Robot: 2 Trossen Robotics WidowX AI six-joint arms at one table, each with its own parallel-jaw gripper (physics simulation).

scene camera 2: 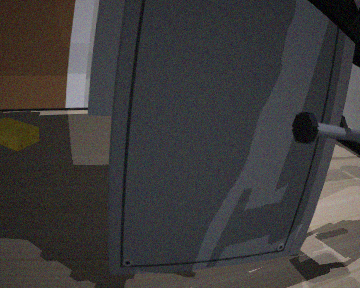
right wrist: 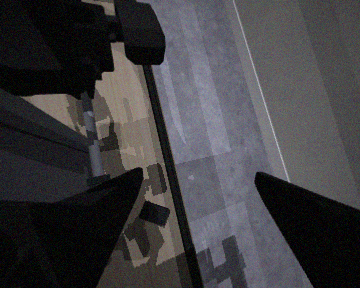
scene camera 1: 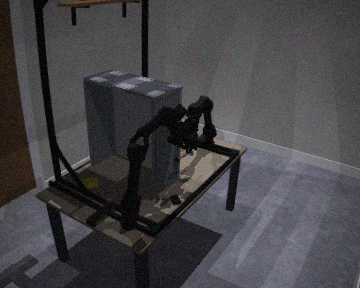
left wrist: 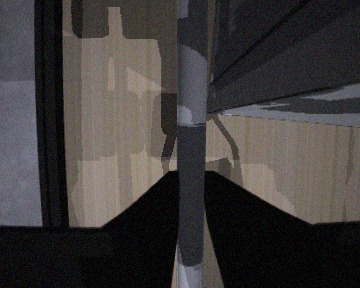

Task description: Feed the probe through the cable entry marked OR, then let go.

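Where they show: left gripper, fingertip midpoint: (right wrist: 85, 97) (scene camera 1: 187, 153) (left wrist: 190, 180); right gripper, fingertip midpoint: (right wrist: 198, 174) (scene camera 1: 190, 149); left arm's base, link origin: (scene camera 1: 208, 142); right arm's base, link origin: (scene camera 1: 129, 222).
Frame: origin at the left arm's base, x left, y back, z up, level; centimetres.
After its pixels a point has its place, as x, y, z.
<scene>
The probe, a slim grey rod (scene camera 2: 332, 131) @(2.1, -54.6, 15.5) (left wrist: 192, 150) @(2.5, -47.5, 15.3) (right wrist: 95, 159) @(1.5, -55.0, 15.9) with a wider black end, is clamped in my left gripper (left wrist: 190, 180) @(2.7, -46.2, 14.6) (right wrist: 86, 97) @(2.7, -46.2, 14.6), which is shut on it. Its black end shows against the right part of the grey cabinet's panel in scene camera 2; whether it touches cannot be told. The cabinet (scene camera 1: 130, 120) (scene camera 2: 200, 125) @(-4.2, -64.4, 14.0) (left wrist: 285, 50) @(-1.1, -50.7, 16.3) stands on the table. The entry marked OR cannot be made out. My right gripper (right wrist: 198, 174) @(9.7, -60.0, 25.3) is open and empty, with the probe's end beyond its left finger in the right wrist view. The two hands overlap in scene camera 1.
A small dark block (scene camera 1: 175, 199) @(6.6, -70.9, -0.3) (right wrist: 155, 213) @(6.4, -69.8, -0.3) lies on the table beside the cabinet. A yellow piece (scene camera 1: 90, 183) @(-41.7, -80.4, 0.8) (scene camera 2: 19, 134) @(-39.5, -77.5, 0.8) lies on the cabinet's other side. A black rail (left wrist: 50, 125) @(15.0, -50.1, 0.1) (right wrist: 170, 165) @(14.1, -60.5, -0.5) runs along the table edge. Patchy shadows cover the table.
</scene>
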